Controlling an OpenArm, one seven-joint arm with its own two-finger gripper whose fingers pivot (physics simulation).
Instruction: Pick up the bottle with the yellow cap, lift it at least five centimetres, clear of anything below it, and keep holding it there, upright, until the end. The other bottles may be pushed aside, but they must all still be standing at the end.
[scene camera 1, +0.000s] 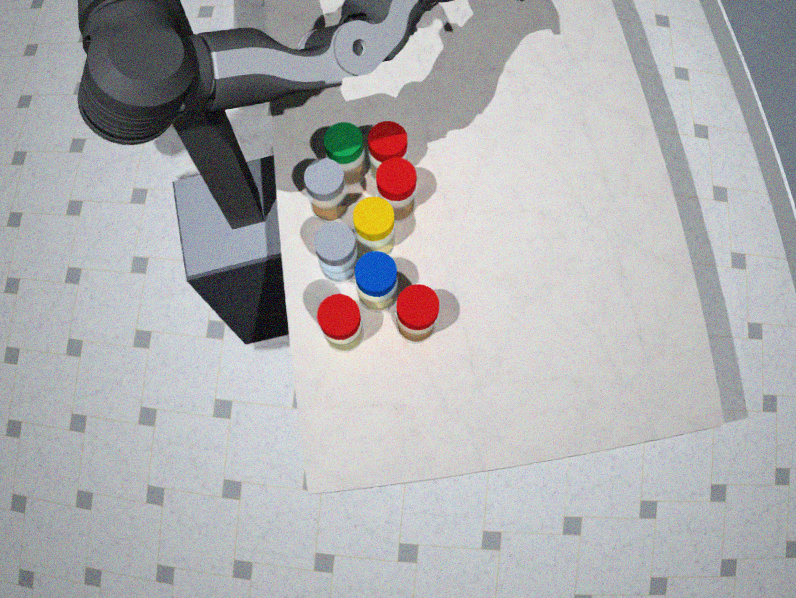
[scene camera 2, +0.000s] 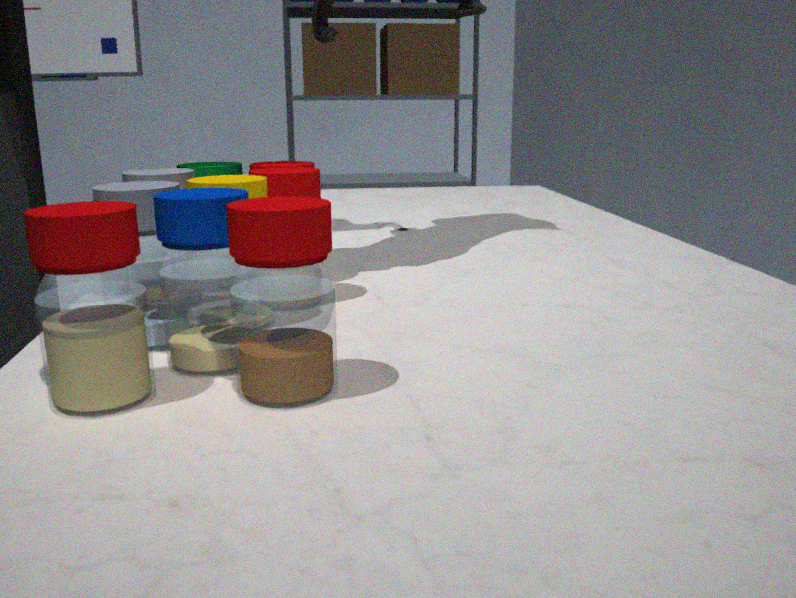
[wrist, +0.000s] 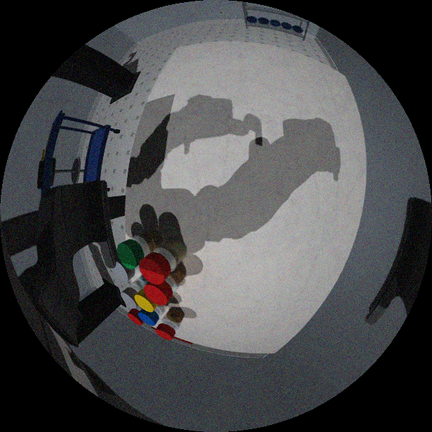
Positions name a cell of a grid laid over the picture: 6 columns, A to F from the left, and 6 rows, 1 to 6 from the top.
green-capped bottle: scene camera 1 C2; scene camera 2 B2; wrist B4
red-capped bottle: scene camera 1 C2; scene camera 2 C2; wrist C5
